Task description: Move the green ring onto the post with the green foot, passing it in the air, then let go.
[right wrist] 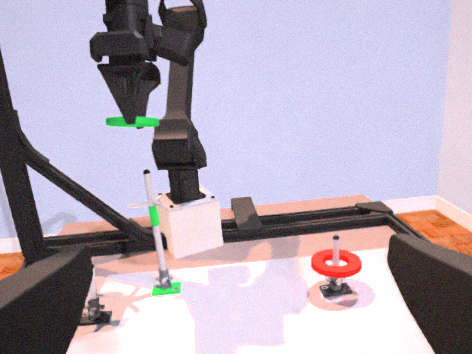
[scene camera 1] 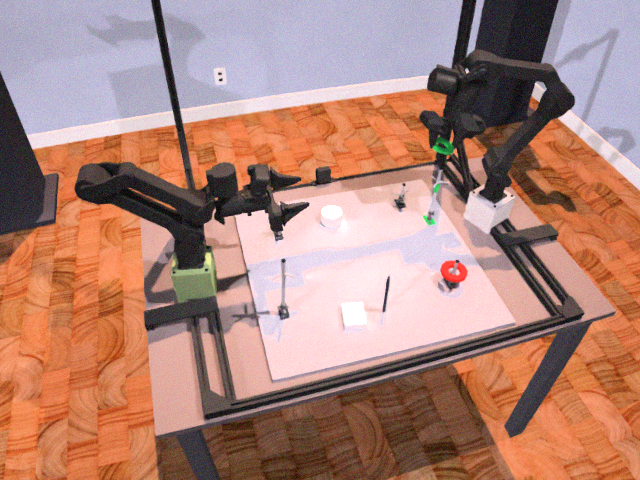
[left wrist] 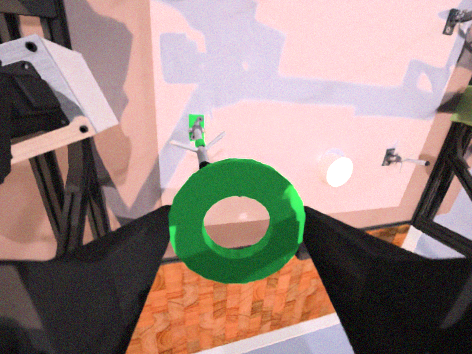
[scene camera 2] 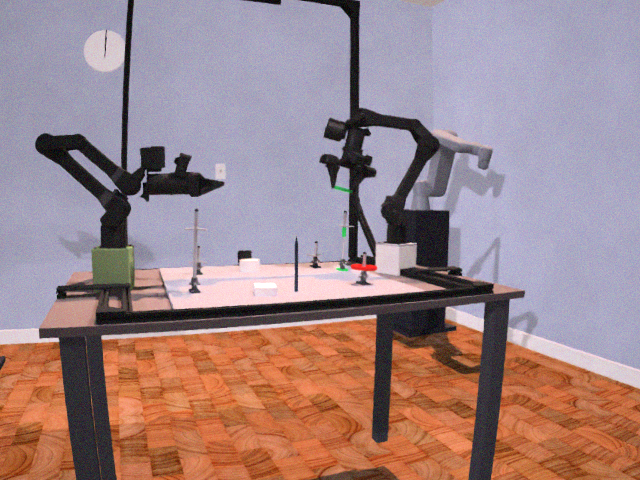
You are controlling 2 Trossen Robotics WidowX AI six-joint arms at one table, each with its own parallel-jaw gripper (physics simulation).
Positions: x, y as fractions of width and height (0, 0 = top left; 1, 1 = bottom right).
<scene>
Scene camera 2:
left gripper: 0.54, 0.40
right gripper: 0.35, 0.38
</scene>
